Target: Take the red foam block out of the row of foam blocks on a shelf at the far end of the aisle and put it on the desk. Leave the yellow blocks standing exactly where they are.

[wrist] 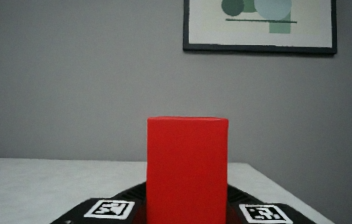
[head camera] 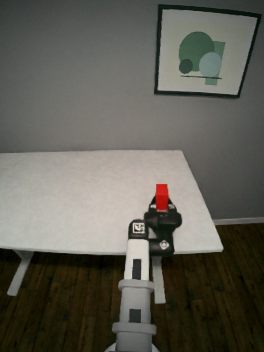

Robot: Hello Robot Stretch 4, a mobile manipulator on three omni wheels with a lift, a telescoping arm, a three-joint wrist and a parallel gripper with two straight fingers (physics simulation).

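Places are measured from the robot's base along level axes (x left, y down, z back), in centimetres.
Pixels of known places: gripper, fingertip midpoint: (wrist: 185,195).
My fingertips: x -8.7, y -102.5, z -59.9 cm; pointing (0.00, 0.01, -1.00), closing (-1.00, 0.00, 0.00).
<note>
Behind a point stands the place of what it marks.
The red foam block (head camera: 162,197) {z -55.5, x -8.7, y -106.8 cm} (wrist: 187,170) {z -55.5, x -8.8, y -105.6 cm} stands upright between the two fingers of my gripper (head camera: 161,206). The gripper is shut on the block, and in the wrist view the block hides the inner ends of the fingers. The white desk (head camera: 90,200) {z -66.0, x 24.0, y -92.3 cm} (wrist: 50,175) {z -96.9, x 25.9, y -92.3 cm} stands against the wall. In the head camera view the gripper and block show over the right part of the desk top. Whether the block's underside touches the desk top is hidden. The yellow blocks do not show in these views.
The desk's right edge runs just right of the gripper. Its legs (head camera: 21,272) stand on the dark wooden floor (head camera: 210,300) {z -47.1, x -61.0, y 2.8 cm}. A grey wall (head camera: 75,75) {z -118.2, x 40.1, y -142.3 cm} (wrist: 90,75) {z -118.9, x 25.7, y -121.7 cm} with a framed picture (head camera: 207,50) {z -119.6, x -35.3, y -155.8 cm} (wrist: 260,30) {z -119.6, x -34.0, y -138.1 cm} rises behind the desk.
</note>
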